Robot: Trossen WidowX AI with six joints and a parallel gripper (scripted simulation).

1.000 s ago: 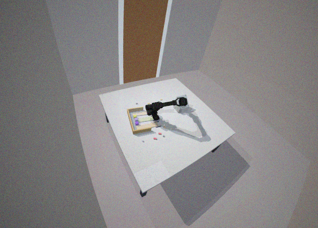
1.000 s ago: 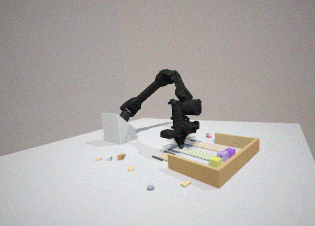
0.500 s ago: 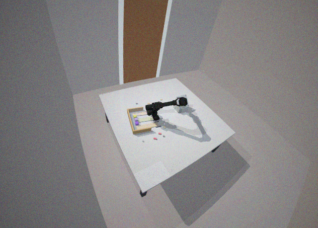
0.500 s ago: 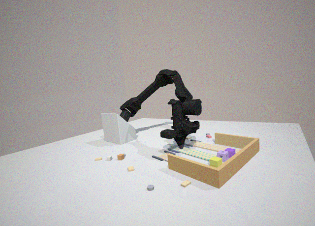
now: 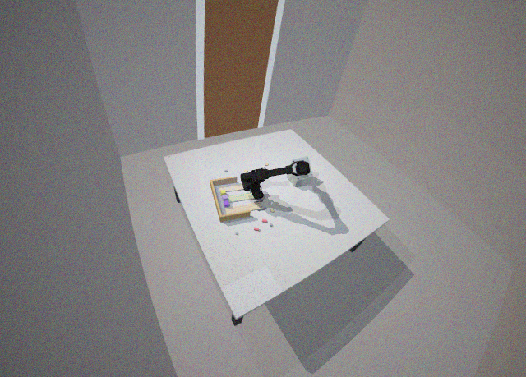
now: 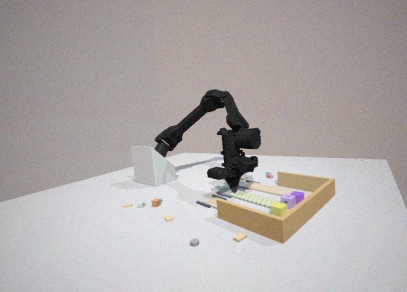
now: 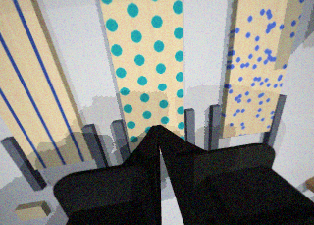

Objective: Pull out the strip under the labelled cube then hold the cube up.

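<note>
Now: the labelled cube 20 cm ahead of my gripper tip, 2 cm to the right of it and 2 cm above it. The rest, counted from my gripper tip: tan chip (22 cm to the right, 17 cm ahead); then orange block (21 cm to the right, 16 cm behind).
</note>
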